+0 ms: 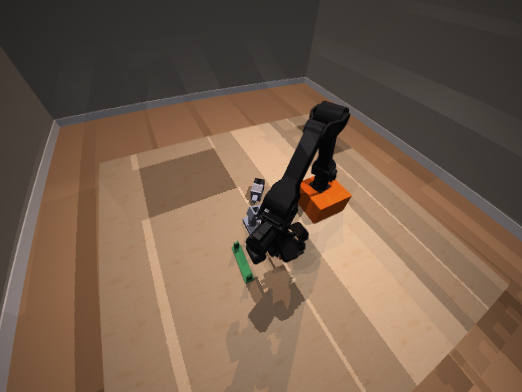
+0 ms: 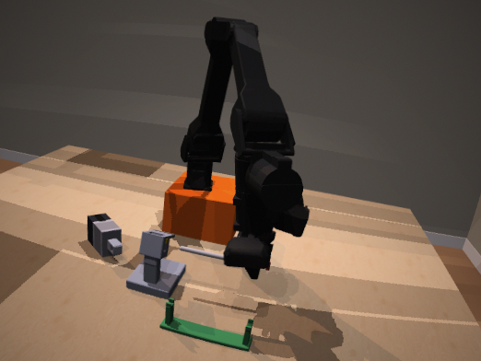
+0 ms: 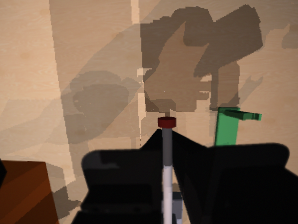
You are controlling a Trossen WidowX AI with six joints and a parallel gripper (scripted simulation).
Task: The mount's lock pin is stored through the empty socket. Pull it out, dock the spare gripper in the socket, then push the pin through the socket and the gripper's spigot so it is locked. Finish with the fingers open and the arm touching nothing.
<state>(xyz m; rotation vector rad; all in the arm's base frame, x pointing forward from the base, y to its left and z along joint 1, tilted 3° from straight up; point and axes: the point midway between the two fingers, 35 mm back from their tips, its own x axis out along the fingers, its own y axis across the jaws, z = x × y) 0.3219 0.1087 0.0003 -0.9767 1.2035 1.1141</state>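
Now: gripper tip 90 mm short of the green rack, 70 mm to the left of it and 40 mm above it. Also, from my gripper tip: socket: 40 mm behind, 170 mm to the right, 10 mm below; then spare gripper: 130 mm behind, 280 mm to the right, 30 mm below.
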